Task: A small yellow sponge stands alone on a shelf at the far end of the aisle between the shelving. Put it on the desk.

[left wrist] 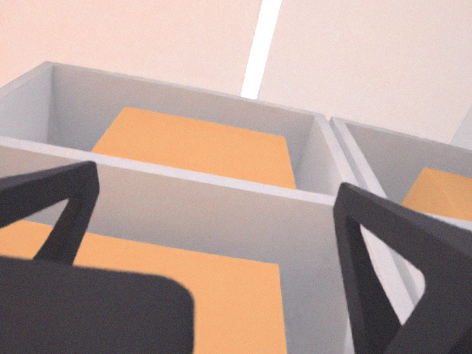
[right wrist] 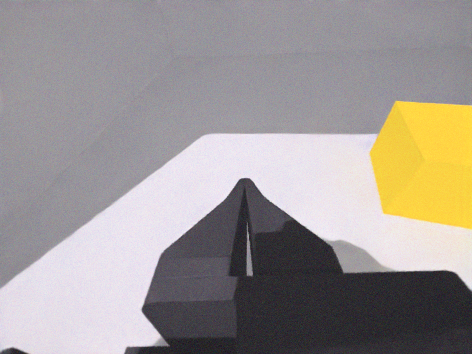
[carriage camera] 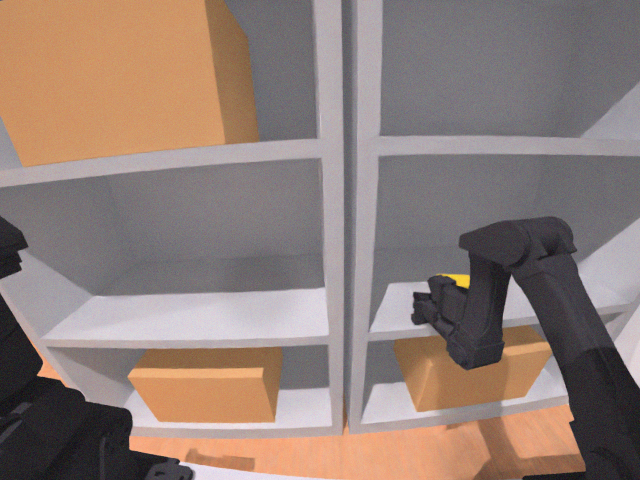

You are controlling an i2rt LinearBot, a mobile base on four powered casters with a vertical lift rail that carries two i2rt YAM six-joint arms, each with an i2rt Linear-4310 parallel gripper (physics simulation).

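Places are measured from the left arm's base along level axes (x left, y back, z up), in metres.
Where they show: left gripper, fingertip midpoint: (left wrist: 217, 185); right gripper, fingertip midpoint: (right wrist: 245, 186) (carriage camera: 413, 294).
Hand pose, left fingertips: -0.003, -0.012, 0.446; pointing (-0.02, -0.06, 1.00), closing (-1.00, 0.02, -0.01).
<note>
Things, the pixels of their top centre, and the offset from my left fingertips, as dx, dy, dz. Level surfaces: height alone.
- yellow sponge, middle of its top: (carriage camera: 456, 280) -0.671, -0.506, -0.436
- white middle shelf, its level: dz -0.481
- large box, middle of its top: (left wrist: 139, 294) (carriage camera: 130, 23) +0.129, -0.453, +0.246
The yellow sponge (carriage camera: 459, 280) (right wrist: 430, 167) rests on the white middle shelf (carriage camera: 385, 316) (right wrist: 150, 215) of the right-hand unit, partly hidden by my right arm in the carriage view. My right gripper (carriage camera: 439, 289) (right wrist: 245, 186) is shut and empty. In the right wrist view it is over the shelf, with the sponge to the right of its tips and apart from them. My left gripper (left wrist: 217, 185) is open and empty, facing the upper shelving. I cannot make out the desk in these views.
A grey upright (carriage camera: 330, 217) divides the two units. Boxes stand on the bottom shelves, left (carriage camera: 206, 395) and right (carriage camera: 465, 384), and a large box (carriage camera: 113, 77) stands upper left. A white edge (carriage camera: 232, 472) shows low in the carriage view.
</note>
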